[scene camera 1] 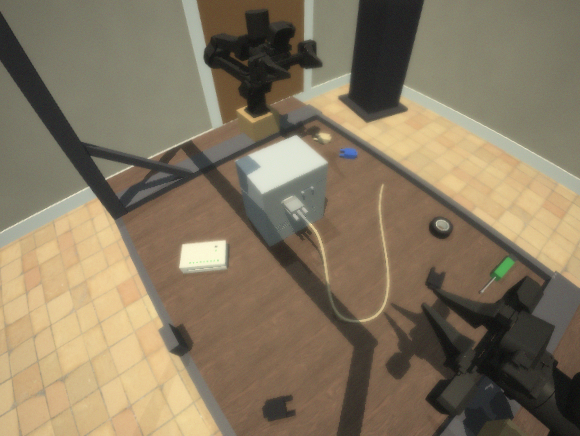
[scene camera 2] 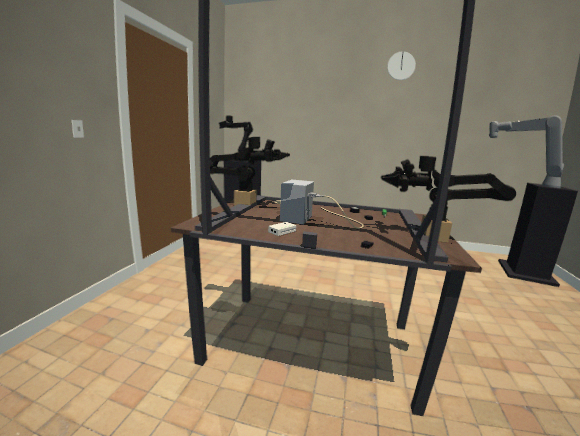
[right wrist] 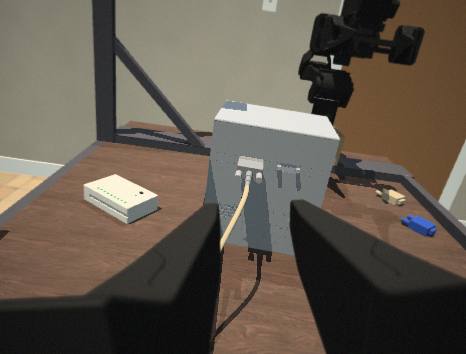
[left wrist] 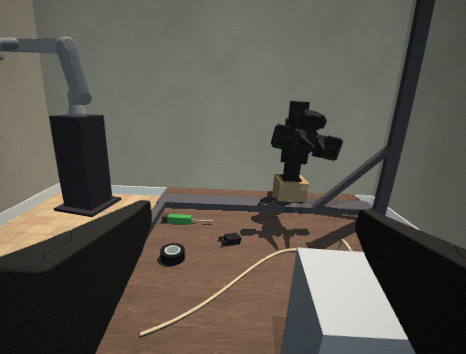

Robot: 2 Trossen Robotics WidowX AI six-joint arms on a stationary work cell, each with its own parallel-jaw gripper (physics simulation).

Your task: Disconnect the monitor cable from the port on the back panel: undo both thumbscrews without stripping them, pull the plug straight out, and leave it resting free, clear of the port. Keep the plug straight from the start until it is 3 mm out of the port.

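Places are measured from the left arm's base along level axes (x ahead, y left, z up), in metres.
Pixels of known places: left gripper, fingertip midpoint: (scene camera 1: 306, 69) (scene camera 2: 287, 154) (right wrist: 383, 38) (left wrist: 255, 215); right gripper, fingertip midpoint: (scene camera 1: 428, 296) (scene camera 2: 381, 177) (right wrist: 254, 215) (left wrist: 318, 150); left arm's base, origin of the base link: (scene camera 1: 257, 110) (scene camera 2: 245, 190); right arm's base, origin of the base link: (left wrist: 290, 178).
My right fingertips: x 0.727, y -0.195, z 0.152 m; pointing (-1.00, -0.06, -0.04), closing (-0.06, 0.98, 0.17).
For each thing: its top centre in the pictures, then the offset to it from my right fingertips. "pt": a spot on its surface instead.
- light grey plug, middle of its top: (right wrist: 250, 167) (scene camera 1: 298, 208) dx -0.287, dy +0.014, dz -0.102 m
- grey case, middle of its top: (left wrist: 386, 284) (right wrist: 276, 117) (scene camera 1: 281, 162) (scene camera 2: 298, 182) dx -0.381, dy +0.045, dz -0.060 m
- second connector fitting, surface spot: (right wrist: 288, 169) pt dx -0.324, dy +0.067, dz -0.112 m
- white box, middle of its top: (right wrist: 120, 188) (scene camera 1: 202, 253) (scene camera 2: 282, 225) dx -0.394, dy -0.180, dz -0.214 m
- black roll, middle of its top: (left wrist: 172, 249) (scene camera 1: 442, 225) dx -0.101, dy +0.329, dz -0.222 m
- green screwdriver, middle of its top: (scene camera 1: 499, 272) (left wrist: 187, 216) dx +0.068, dy +0.324, dz -0.224 m
- blue connector, middle of its top: (right wrist: 420, 221) (scene camera 1: 348, 151) dx -0.458, dy +0.350, dz -0.228 m
- beige connector, middle of its top: (right wrist: 392, 193) (scene camera 1: 322, 136) dx -0.568, dy +0.340, dz -0.228 m
A light grey plug (scene camera 1: 294, 204) (right wrist: 250, 163) sits at a port on the back panel of the grey case (scene camera 1: 282, 162) (scene camera 2: 295, 202) (left wrist: 345, 295) (right wrist: 275, 130). Its two thumbscrews (right wrist: 238, 173) (right wrist: 258, 177) flank the cable exit; how far they are turned, or whether a small gap lies behind the plug, cannot be told. The cream cable (scene camera 1: 387, 250) (scene camera 2: 342, 206) (left wrist: 225, 290) (right wrist: 242, 205) loops over the table. My right gripper (scene camera 1: 429, 298) (scene camera 2: 383, 178) (right wrist: 254, 215) is partly open and empty, well back from the plug. My left gripper (scene camera 1: 304, 71) (scene camera 2: 288, 155) (left wrist: 255, 215) is wide open and empty, high behind the case.
A second connector fitting (right wrist: 288, 169) is beside the plug. A white box (scene camera 1: 202, 256) (right wrist: 120, 197), black roll (scene camera 1: 441, 227) (left wrist: 172, 254), green screwdriver (scene camera 1: 502, 268) (left wrist: 180, 219), blue connector (scene camera 1: 348, 153) (right wrist: 420, 225), beige connector (scene camera 1: 322, 138) (right wrist: 392, 196) and black connectors (scene camera 1: 436, 278) (scene camera 1: 277, 407) lie around.
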